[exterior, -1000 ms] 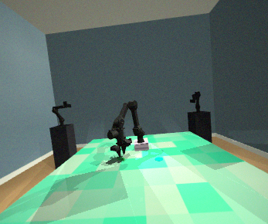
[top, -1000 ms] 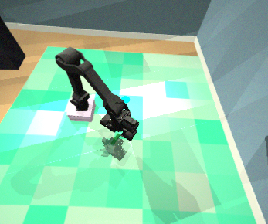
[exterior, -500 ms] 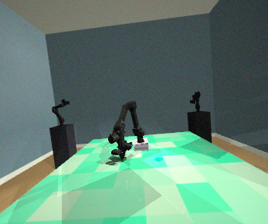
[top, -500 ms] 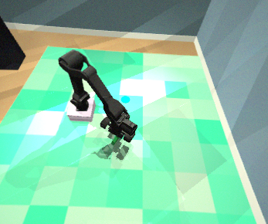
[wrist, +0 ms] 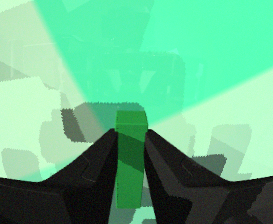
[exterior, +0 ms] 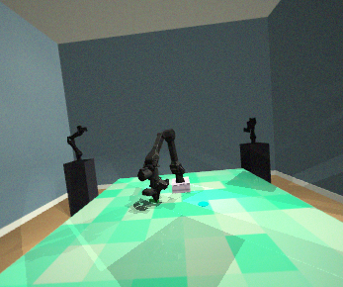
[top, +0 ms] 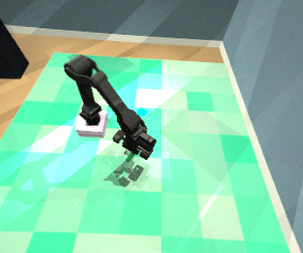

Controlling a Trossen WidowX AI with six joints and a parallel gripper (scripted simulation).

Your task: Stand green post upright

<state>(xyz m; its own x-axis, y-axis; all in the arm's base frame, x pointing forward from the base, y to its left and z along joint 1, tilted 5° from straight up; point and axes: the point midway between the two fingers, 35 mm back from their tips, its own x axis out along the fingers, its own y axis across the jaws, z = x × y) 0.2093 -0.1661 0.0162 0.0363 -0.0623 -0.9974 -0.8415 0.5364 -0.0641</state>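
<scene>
Right now the cyan circle is 270 mm to the left of my gripper tip, 50 mm ahead of it and 30 mm below it. From my gripper tip the other things lie so: green post 20 mm to the right, 10 mm behind.
</scene>
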